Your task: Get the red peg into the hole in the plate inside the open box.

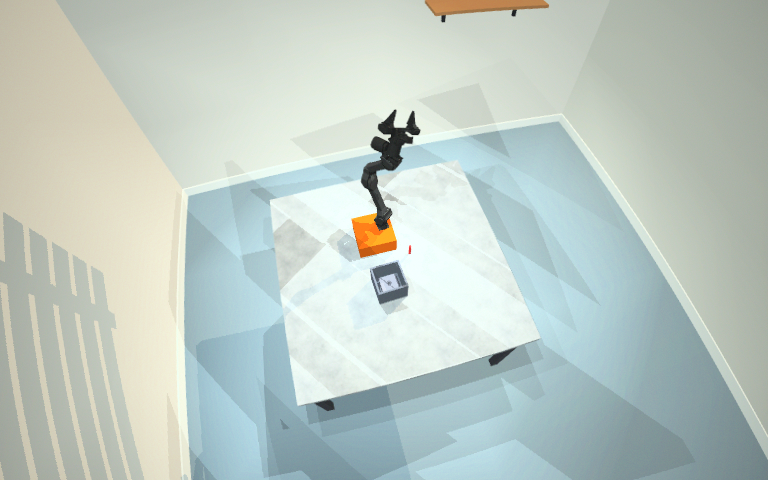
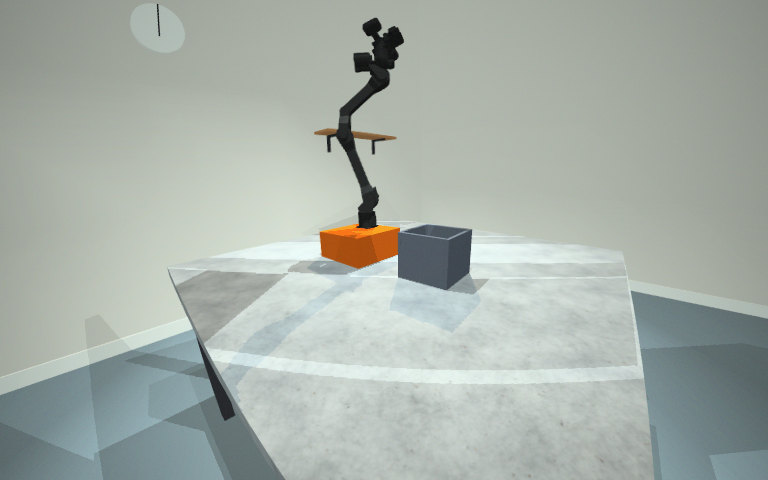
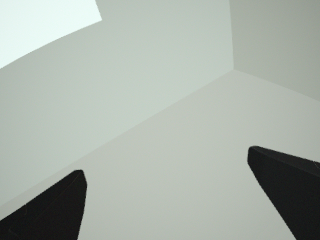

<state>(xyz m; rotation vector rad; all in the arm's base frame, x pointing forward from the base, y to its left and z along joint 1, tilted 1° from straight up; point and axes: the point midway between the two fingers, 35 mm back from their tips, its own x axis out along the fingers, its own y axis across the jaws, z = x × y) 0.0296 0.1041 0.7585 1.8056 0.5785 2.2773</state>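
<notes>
Right now my gripper tip is 180 mm short of the red peg, 20 mm to the left of it and 850 mm above it. From my gripper tip the other things lie so: plate (340 mm ahead, 210 mm to the right, 840 mm below).
</notes>
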